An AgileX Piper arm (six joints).
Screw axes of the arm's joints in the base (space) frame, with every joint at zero. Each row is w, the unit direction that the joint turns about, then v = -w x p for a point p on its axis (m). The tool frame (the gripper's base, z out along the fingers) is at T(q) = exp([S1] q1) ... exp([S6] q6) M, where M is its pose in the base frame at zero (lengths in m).
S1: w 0 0 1 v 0 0 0
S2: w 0 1 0 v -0.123 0 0
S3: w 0 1 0 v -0.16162 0 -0.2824
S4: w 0.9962 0 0.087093 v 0 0.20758 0
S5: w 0 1 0 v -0.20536 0 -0.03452
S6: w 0.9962 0 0.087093 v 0 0.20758 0
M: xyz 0.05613 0 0.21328 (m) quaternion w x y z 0.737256 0 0.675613 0
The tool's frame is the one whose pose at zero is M.
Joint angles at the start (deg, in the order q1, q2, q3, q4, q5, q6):
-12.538 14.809 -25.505 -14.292 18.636 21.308
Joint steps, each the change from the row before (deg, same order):
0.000 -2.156 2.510 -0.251 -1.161 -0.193
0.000 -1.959 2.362 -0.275 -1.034 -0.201
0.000 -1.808 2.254 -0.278 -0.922 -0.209
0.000 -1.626 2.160 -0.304 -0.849 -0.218
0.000 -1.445 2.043 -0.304 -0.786 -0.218
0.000 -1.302 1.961 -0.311 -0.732 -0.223
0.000 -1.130 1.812 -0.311 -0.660 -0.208
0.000 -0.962 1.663 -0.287 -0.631 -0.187
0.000 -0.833 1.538 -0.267 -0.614 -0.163
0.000 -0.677 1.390 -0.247 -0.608 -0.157
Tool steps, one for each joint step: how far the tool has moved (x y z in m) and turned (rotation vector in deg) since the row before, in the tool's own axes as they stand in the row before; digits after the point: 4 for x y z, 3 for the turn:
0.0102 -0.0013 -0.0029 -0.302 -0.761 -0.459
0.0099 -0.0011 -0.0023 -0.247 -0.595 -0.494
0.0097 -0.0010 -0.0019 -0.206 -0.447 -0.508
0.0095 -0.0009 -0.0013 -0.170 -0.293 -0.548
0.0091 -0.0007 -0.0009 -0.148 -0.169 -0.552
0.0089 -0.0006 -0.0005 -0.130 -0.057 -0.567
0.0084 -0.0005 -0.0003 -0.111 0.035 -0.553
0.0078 -0.0003 0.0000 -0.112 0.084 -0.509
0.0072 -0.0002 0.0002 -0.117 0.106 -0.465
0.0065 -0.0001 0.0003 -0.124 0.122 -0.439

